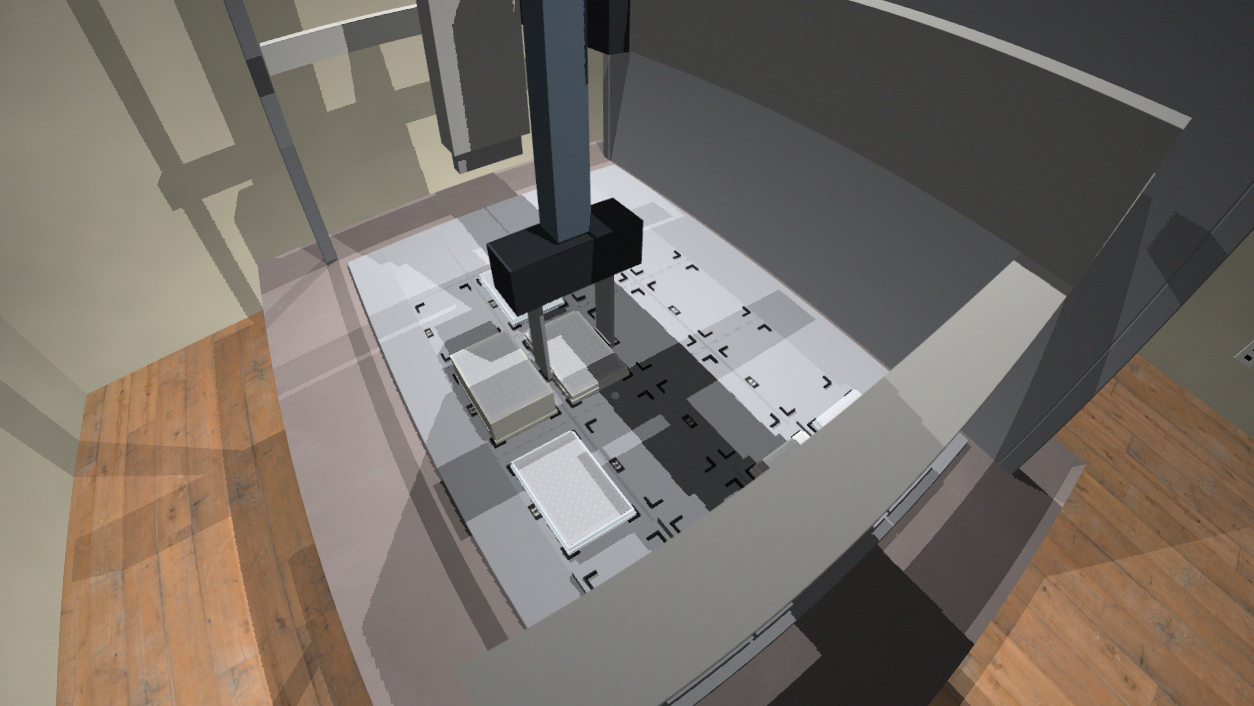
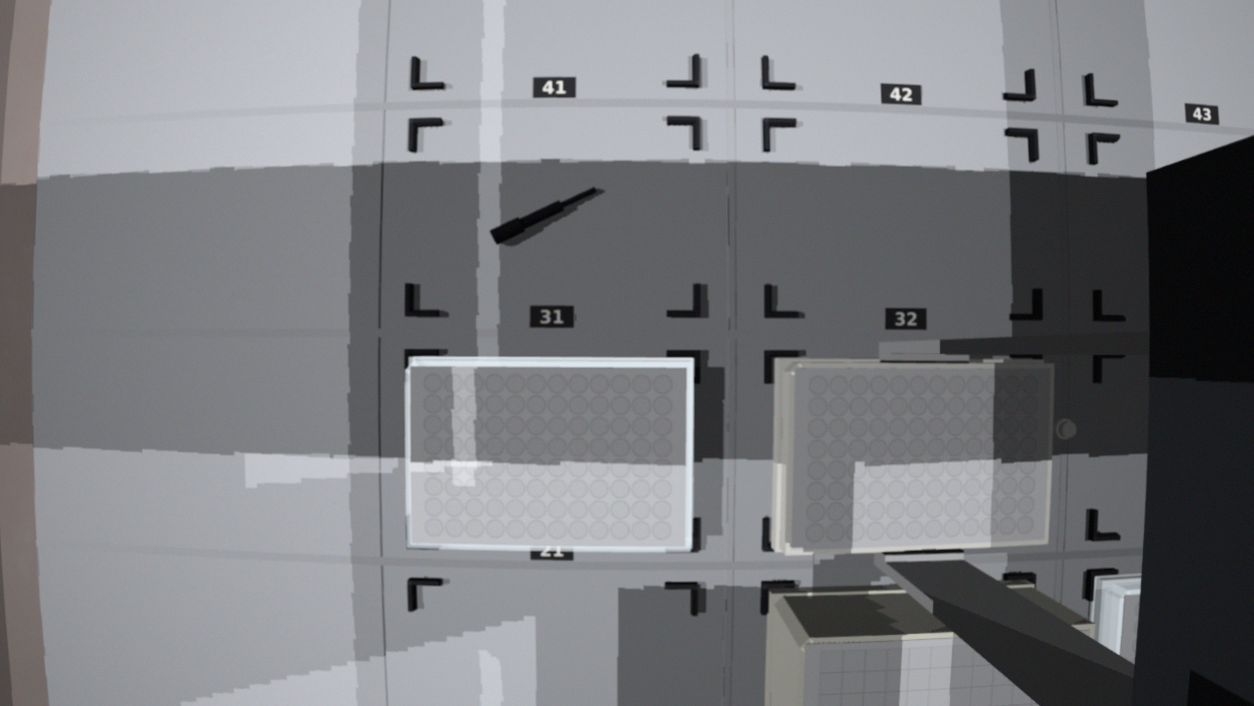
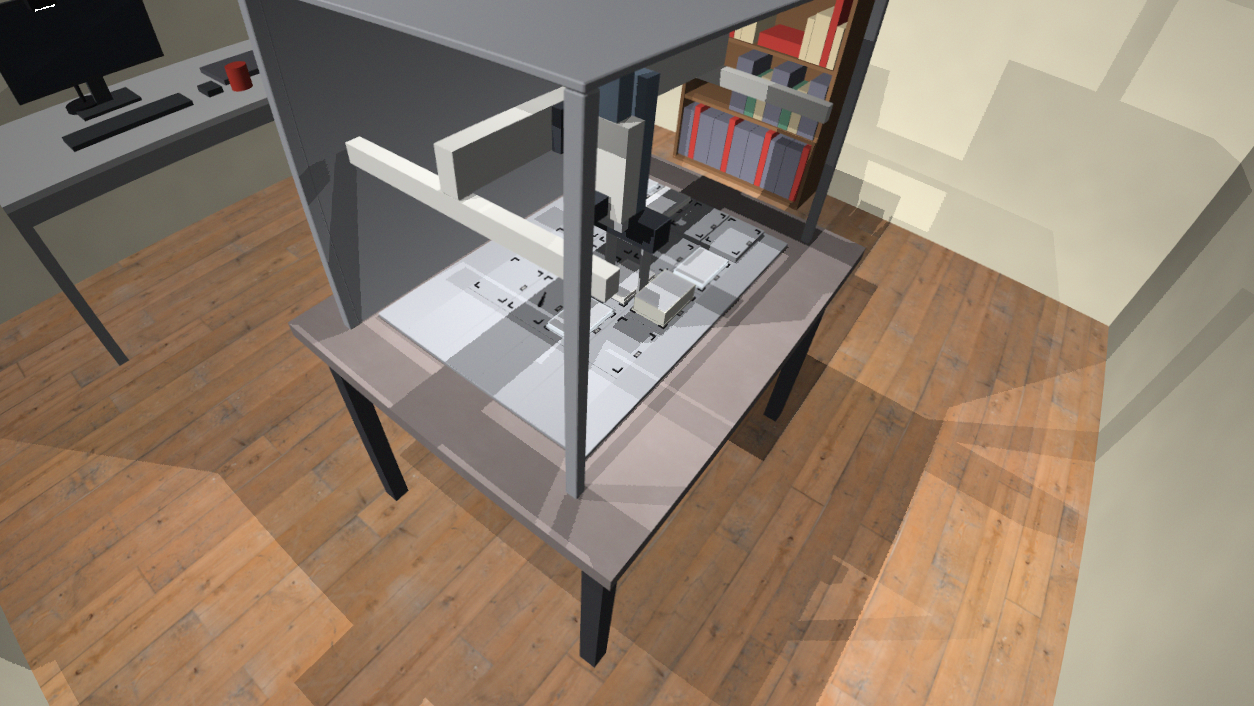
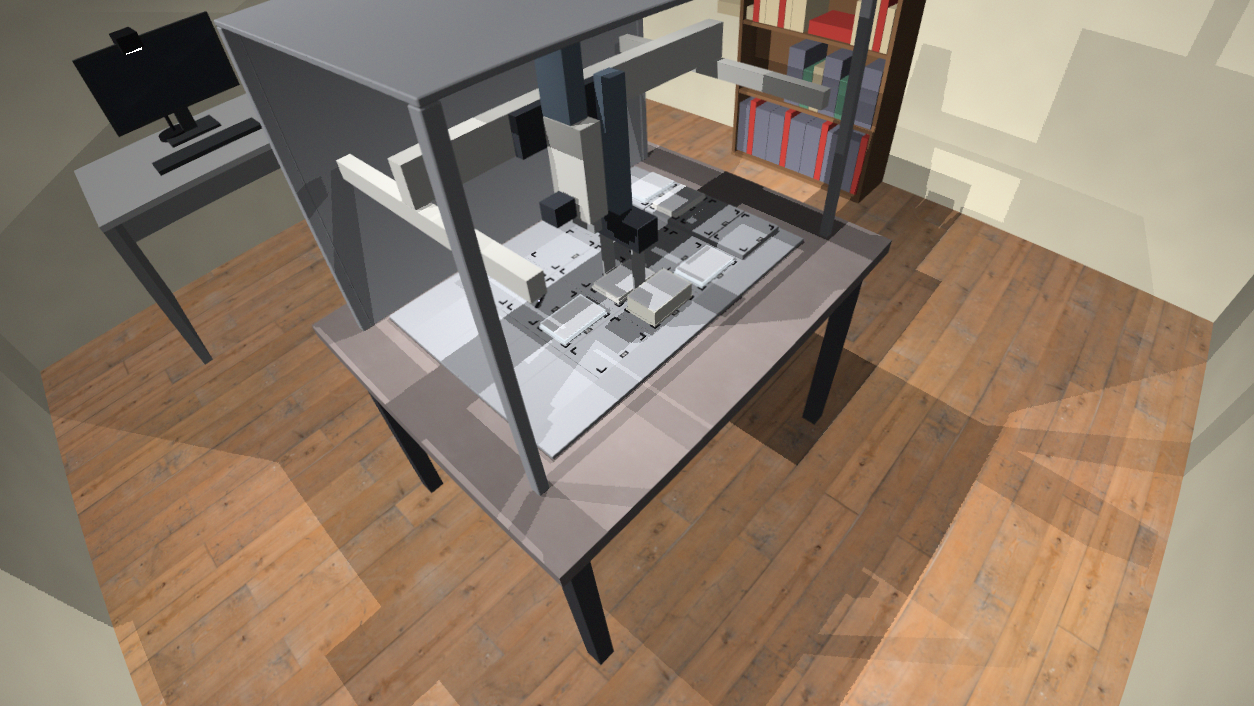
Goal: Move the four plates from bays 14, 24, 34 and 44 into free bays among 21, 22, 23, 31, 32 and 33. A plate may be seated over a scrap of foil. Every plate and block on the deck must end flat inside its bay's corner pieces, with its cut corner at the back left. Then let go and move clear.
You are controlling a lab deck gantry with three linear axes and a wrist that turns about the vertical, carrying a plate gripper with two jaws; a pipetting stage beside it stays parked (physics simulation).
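Frame: origin at the robot's base, x ahead, y left, z up, level; centimetres.
Seen in the pictures: gripper, fingertip midpoint: (image 1: 574, 354) (image 2: 915, 454) (image 3: 625, 280) (image 4: 624, 280); robot's base at its link origin: (image 1: 417, 307) (image 3: 617, 371) (image 4: 601, 371).
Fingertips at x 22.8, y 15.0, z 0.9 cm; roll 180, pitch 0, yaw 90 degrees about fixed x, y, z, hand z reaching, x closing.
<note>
Offsets run from my fingertips to a thing's top centre.
My gripper (image 1: 576, 358) (image 2: 923, 456) (image 4: 623, 276) is shut on a pale plate @(dy +0.0, dx +0.0, dz +1.1 cm) (image 1: 574, 343) (image 2: 930, 412), with its jaws against the plate's long sides at bay 22. That plate is level and at or very near the deck; exact contact cannot be told. Its cut corner is at the back left. A light-edged plate @(dy +0.0, dx -16.4, dz +0.5 cm) (image 2: 550, 491) lies in bay 21, flat as far as I can tell. Two plates @(dy +10.7, dx +32.8, dz +1.9 cm) (image 1: 781, 454) @(dy +21.4, dx +32.8, dz +1.9 cm) (image 1: 835, 409) show at bays 34 and 44, partly hidden by the front beam. Bays 14 and 24 appear empty. Foil does not show clearly.
A tall block @(dy -10.7, dx +0.0, dz +3.2 cm) (image 1: 500, 385) (image 2: 877, 675) stands in bay 12, close beside the front jaw. A plate @(dy -10.7, dx +16.4, dz +0.5 cm) (image 1: 570, 491) (image 4: 704, 264) lies in bay 13. A black pen-like tool @(dy +10.8, dx -16.7, dz -0.2 cm) (image 2: 548, 214) lies across bay 31. A small round piece @(dy +0.9, dx +8.1, dz -0.5 cm) (image 2: 1065, 428) lies right of the gripped plate.
</note>
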